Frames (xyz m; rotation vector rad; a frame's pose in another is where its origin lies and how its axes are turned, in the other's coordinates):
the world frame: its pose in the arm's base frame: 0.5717 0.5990 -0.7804 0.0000 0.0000 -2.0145
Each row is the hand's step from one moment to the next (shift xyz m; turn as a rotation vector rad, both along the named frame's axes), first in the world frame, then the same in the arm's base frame.
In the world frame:
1: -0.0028 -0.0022 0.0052 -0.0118 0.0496 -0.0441
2: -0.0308 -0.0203 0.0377 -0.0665 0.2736 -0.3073
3: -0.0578 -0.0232 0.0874 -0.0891 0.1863 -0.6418
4: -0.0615 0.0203 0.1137 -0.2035 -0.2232 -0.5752
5: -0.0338 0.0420 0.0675 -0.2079 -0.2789 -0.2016
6: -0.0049 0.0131 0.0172 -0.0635 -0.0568 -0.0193
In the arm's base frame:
1: -0.0008 0.0035 0.0052 0.0499 -0.0106 -0.0441
2: -0.0051 0.0365 0.0377 0.2757 -0.0574 -0.3073
3: 0.0039 0.0622 0.0874 0.2065 0.0005 -0.6418
4: 0.0447 0.0468 0.1137 -0.1142 0.2796 -0.5752
5: 0.0524 0.0125 0.0675 -0.1626 0.3075 -0.2016
6: 0.0139 -0.0012 0.0172 -0.0240 0.0817 -0.0193

